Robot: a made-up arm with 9 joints. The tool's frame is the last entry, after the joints. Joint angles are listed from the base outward. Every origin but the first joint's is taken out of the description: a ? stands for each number. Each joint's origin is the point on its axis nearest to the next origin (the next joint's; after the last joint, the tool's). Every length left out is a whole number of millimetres.
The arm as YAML. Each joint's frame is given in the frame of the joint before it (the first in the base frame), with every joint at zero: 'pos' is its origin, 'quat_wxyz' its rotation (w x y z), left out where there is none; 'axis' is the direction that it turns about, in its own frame. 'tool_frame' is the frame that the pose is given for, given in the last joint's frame.
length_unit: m
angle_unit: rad
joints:
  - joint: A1
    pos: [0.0, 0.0, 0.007]
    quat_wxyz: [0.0, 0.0, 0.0, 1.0]
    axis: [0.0, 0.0, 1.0]
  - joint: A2
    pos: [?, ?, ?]
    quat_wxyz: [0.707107, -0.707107, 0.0, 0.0]
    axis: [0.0, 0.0, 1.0]
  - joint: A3
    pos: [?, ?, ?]
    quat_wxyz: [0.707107, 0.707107, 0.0, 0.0]
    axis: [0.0, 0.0, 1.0]
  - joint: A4
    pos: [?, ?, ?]
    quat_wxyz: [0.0, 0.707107, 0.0, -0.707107]
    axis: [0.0, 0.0, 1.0]
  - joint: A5
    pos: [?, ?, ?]
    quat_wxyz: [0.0, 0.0, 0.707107, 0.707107]
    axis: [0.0, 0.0, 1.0]
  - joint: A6
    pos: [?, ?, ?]
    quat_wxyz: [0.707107, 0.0, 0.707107, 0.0]
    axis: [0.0, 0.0, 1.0]
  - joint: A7
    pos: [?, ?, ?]
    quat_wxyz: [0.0, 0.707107, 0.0, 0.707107]
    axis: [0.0, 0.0, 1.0]
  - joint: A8
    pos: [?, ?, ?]
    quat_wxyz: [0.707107, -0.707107, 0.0, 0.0]
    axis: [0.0, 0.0, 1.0]
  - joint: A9
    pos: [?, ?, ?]
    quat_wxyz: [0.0, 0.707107, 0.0, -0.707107]
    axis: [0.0, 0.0, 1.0]
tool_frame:
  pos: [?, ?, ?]
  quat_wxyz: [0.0, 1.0, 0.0, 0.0]
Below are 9 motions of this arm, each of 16 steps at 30 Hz.
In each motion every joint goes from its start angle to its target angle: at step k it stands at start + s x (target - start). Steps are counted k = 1, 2, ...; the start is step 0. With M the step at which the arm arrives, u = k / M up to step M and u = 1 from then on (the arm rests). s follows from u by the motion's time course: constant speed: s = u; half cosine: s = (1 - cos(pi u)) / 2; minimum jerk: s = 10 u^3 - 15 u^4 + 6 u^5.
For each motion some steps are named. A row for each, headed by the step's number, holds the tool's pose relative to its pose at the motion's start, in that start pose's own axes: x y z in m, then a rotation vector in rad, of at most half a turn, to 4 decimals.
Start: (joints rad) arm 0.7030 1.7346 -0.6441 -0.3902 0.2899 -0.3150 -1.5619 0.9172 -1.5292
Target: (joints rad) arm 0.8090 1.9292 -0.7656 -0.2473 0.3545 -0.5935 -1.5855 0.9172 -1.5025
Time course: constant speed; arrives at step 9
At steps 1, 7, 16:
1: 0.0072 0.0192 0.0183 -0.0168 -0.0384 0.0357
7: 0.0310 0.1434 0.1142 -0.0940 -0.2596 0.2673
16: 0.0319 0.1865 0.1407 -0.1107 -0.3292 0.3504

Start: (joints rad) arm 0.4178 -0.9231 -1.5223 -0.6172 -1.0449 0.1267 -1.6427 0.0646 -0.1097
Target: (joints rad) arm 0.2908 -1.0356 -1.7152 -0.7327 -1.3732 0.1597 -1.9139 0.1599 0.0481
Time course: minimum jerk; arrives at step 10
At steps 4, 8, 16:
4: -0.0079 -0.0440 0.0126 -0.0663 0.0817 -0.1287
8: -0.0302 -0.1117 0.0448 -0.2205 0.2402 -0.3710
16: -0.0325 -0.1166 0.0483 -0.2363 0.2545 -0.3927

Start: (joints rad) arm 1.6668 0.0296 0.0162 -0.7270 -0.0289 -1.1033 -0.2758 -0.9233 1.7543
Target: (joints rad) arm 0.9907 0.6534 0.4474 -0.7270 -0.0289 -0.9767 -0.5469 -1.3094 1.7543
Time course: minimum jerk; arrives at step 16
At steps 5, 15, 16:
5: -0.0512 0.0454 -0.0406 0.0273 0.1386 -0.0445
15: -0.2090 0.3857 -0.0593 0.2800 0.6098 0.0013
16: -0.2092 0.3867 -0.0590 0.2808 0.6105 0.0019

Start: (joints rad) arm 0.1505 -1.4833 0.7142 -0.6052 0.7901 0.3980 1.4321 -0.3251 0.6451
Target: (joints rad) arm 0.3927 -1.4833 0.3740 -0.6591 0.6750 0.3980 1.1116 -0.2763 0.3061
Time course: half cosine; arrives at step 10
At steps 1, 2, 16:
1: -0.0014 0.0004 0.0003 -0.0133 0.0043 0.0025
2: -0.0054 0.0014 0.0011 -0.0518 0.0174 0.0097
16: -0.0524 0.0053 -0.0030 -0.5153 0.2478 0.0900

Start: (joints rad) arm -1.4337 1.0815 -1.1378 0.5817 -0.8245 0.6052 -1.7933 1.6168 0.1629
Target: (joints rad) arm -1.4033 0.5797 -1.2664 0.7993 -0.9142 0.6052 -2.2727 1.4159 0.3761
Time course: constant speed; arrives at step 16
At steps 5, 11, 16:
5: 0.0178 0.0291 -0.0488 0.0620 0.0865 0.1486
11: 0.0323 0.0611 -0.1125 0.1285 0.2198 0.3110
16: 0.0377 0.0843 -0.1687 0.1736 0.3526 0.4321

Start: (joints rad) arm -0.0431 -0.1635 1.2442 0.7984 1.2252 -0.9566 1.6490 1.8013 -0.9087
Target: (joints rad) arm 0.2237 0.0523 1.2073 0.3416 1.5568 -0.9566 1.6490 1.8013 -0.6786
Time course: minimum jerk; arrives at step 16
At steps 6, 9, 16:
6: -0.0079 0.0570 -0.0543 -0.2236 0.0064 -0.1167
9: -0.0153 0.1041 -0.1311 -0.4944 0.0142 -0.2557
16: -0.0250 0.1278 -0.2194 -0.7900 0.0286 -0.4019

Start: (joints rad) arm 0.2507 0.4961 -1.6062 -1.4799 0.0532 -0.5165 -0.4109 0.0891 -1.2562
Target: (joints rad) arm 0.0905 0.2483 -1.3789 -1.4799 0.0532 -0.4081 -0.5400 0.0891 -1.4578
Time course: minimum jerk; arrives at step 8
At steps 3, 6, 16:
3: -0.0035 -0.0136 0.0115 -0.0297 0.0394 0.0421
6: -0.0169 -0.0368 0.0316 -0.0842 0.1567 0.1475
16: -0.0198 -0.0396 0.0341 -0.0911 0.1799 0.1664

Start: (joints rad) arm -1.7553 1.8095 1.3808 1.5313 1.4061 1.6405 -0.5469 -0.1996 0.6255
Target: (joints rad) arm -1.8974 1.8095 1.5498 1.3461 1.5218 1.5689 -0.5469 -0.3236 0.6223
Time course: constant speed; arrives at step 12
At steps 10, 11, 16:
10: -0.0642 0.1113 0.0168 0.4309 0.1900 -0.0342
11: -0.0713 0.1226 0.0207 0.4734 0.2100 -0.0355
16: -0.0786 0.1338 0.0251 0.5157 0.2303 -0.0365

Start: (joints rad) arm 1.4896 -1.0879 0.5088 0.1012 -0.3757 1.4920 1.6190 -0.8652 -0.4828
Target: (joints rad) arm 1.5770 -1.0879 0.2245 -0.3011 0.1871 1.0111 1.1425 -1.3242 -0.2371
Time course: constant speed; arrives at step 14
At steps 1, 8, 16:
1: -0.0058 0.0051 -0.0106 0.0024 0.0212 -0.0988
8: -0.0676 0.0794 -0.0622 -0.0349 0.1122 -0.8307
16: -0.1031 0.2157 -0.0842 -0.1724 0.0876 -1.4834

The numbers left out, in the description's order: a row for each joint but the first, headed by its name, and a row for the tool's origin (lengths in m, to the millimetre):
A2: -0.031 -0.352 0.0
A3: -0.051 0.01 0.0
A4: -0.006 0.108 0.0
A5: -0.155 -0.002 0.0
A6: -0.524 0.072 0.0
A7: -0.232 0.044 0.0
A8: -0.12 0.021 0.0
A9: 0.11 -0.024 0.0
tool: 0.144 0.1 0.0

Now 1 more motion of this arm.
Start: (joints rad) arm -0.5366 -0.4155 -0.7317 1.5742 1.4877 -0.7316 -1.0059 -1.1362 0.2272
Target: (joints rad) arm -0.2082 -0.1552 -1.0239 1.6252 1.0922 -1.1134 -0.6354 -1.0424 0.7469
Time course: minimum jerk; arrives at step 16
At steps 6, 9, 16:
6: 0.0510 0.0676 0.0371 0.0639 -0.0922 0.0544
9: 0.0865 0.1454 0.0711 0.1486 -0.1672 0.1098
16: 0.0937 0.2174 0.0855 0.2497 -0.1946 0.1470

